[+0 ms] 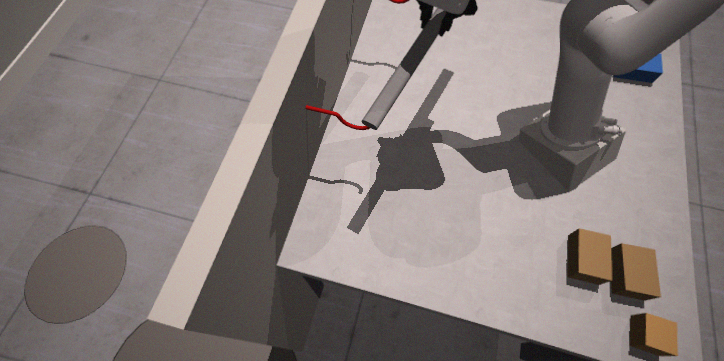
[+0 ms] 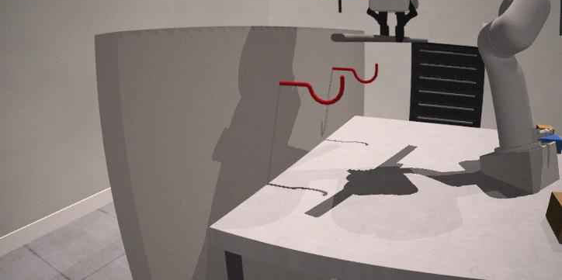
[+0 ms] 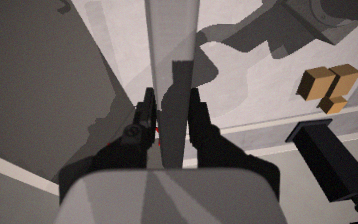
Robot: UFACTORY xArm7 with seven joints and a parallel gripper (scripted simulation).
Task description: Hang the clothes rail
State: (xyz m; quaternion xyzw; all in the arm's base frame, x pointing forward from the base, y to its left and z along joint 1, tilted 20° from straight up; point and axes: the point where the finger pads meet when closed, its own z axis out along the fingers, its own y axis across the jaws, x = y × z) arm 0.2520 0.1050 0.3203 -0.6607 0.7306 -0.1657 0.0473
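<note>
My hand is 1 cm above the grey clothes rail. Also, from my hand: grey wall panel: 23 cm ahead, 3 cm to the left, 53 cm below; blue block: 46 cm behind, 32 cm to the right, 29 cm below.
</note>
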